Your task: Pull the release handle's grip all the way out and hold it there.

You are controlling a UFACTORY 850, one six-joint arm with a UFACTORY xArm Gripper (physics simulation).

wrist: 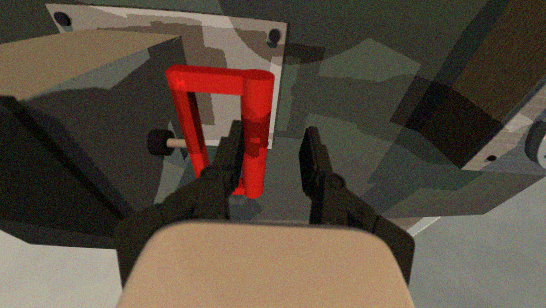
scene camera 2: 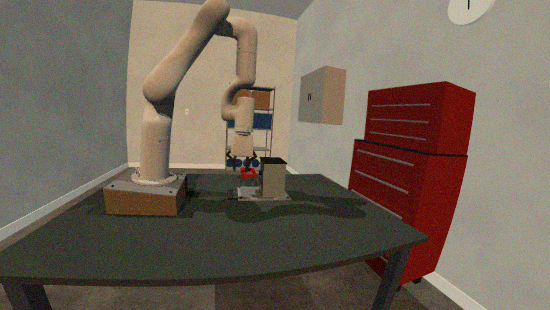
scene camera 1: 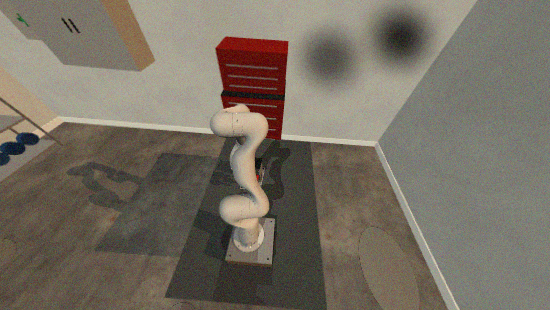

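The release handle is a red rectangular loop; its thick grip bar (wrist: pixel 256 102) is on the side away from the housing. The handle (scene camera 2: pixel 249 173) also shows in scene camera 2, and a bit of red (scene camera 1: pixel 258 177) shows beside the arm in scene camera 1. A pale rod with a black collar (wrist: pixel 160 142) runs from the housing (scene camera 2: pixel 274 179) (wrist: pixel 65 55) to the loop. My gripper (scene camera 2: pixel 241 169) (wrist: pixel 273 137) is partly open and points down. The left finger is at the loop's opening; the grip bar lies between the fingers, nearer the left one, with a gap to the right one. The arm hides the gripper in scene camera 1.
The housing stands on a pale base plate (scene camera 2: pixel 247 194) (wrist: pixel 225 50) bolted to the dark table (scene camera 2: pixel 200 245). The arm's mounting block (scene camera 2: pixel 142 201) (scene camera 1: pixel 267 240) stands on the same table. A red tool cabinet (scene camera 1: pixel 255 65) (scene camera 2: pixel 405 115) stands beyond the table.
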